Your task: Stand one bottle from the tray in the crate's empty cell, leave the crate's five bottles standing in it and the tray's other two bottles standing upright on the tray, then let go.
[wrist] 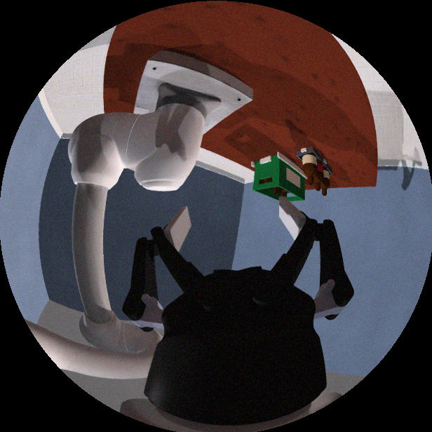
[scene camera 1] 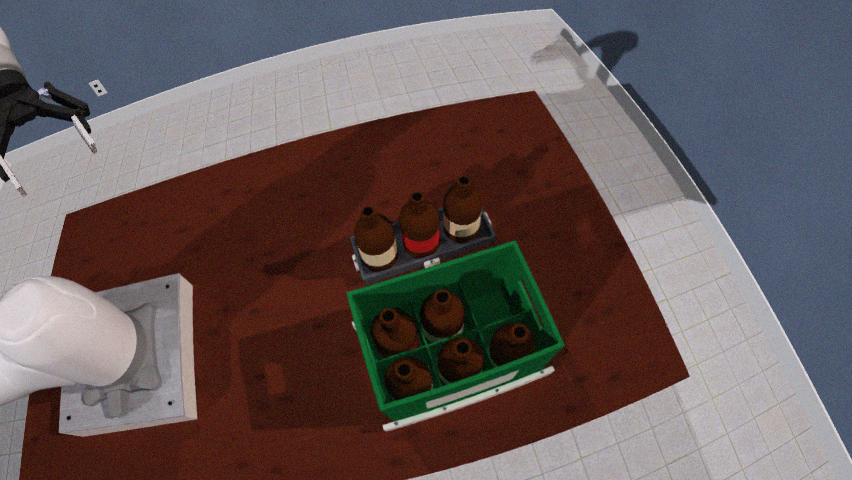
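Pixels of known places: gripper, fingertip midpoint: (scene camera 1: 59, 169); arm's base, origin of the base link: (scene camera 1: 121, 354).
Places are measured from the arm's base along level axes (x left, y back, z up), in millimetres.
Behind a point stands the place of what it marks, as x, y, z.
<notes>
My gripper (scene camera 1: 58, 170) @[193, -99, 319] (wrist: 233, 210) is open and empty, high at the upper left in the scene view, far from the bottles. A dark tray (scene camera 1: 405, 265) @[16, -618, -39] holds three upright brown bottles: a cream-labelled one (scene camera 1: 375, 232) @[46, -580, 58] at left, a red-labelled one (scene camera 1: 419, 220) @[42, -661, 56] in the middle, another cream-labelled one (scene camera 1: 462, 202) @[50, -746, 58] at right. The green crate (scene camera 1: 500, 262) @[-87, -758, 62] (wrist: 265, 172) stands beside the tray. Bottles stand in its back-left (scene camera 1: 394, 330) @[-141, -557, 71], back-middle (scene camera 1: 442, 313) @[-139, -635, 69], front-left (scene camera 1: 408, 378) @[-225, -553, 96], front-middle (scene camera 1: 460, 360) @[-223, -632, 84] and front-right (scene camera 1: 512, 345) @[-228, -714, 74] cells. The back-right cell is empty.
The robot's base plate (scene camera 1: 186, 351) @[-19, -139, -35] (wrist: 227, 85) is left of the crate in the scene view. The arm's white links (scene camera 1: 65, 333) @[-51, -66, 219] (wrist: 90, 245) rise above it. A pale strip (scene camera 1: 471, 398) @[-267, -640, -34] runs along the crate's front edge. Crate and tray stand close together on the reddish-brown surface (scene camera 1: 286, 196) @[297, -413, -64].
</notes>
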